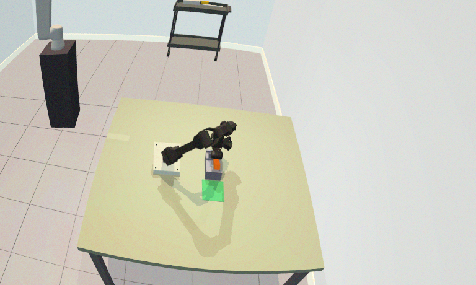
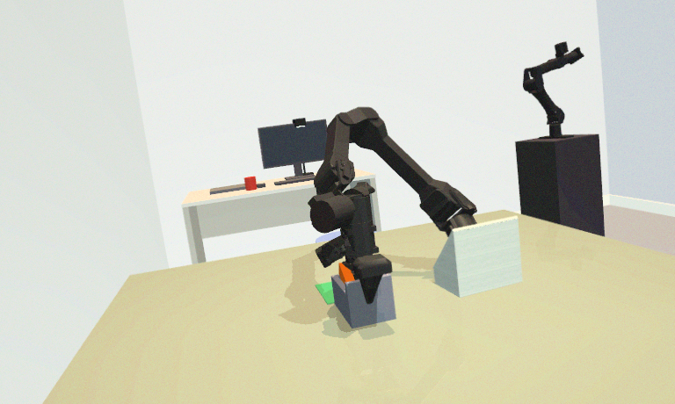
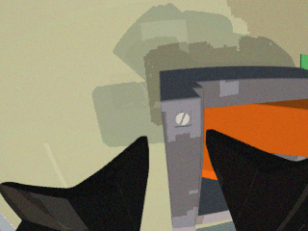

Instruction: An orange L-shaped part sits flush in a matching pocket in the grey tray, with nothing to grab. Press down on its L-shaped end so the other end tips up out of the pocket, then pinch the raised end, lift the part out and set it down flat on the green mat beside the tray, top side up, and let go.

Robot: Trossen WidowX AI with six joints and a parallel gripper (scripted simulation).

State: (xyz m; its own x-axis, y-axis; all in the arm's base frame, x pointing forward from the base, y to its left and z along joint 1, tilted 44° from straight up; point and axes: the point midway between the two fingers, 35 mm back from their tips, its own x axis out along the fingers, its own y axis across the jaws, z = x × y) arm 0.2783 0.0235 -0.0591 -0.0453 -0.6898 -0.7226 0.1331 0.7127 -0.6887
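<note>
Now: the orange L-shaped part 10 mm behind my gripper tip and 60 mm to the right of it. Also, from my gripper tip: green mat (40 mm behind, 220 mm to the right, 60 mm below).
</note>
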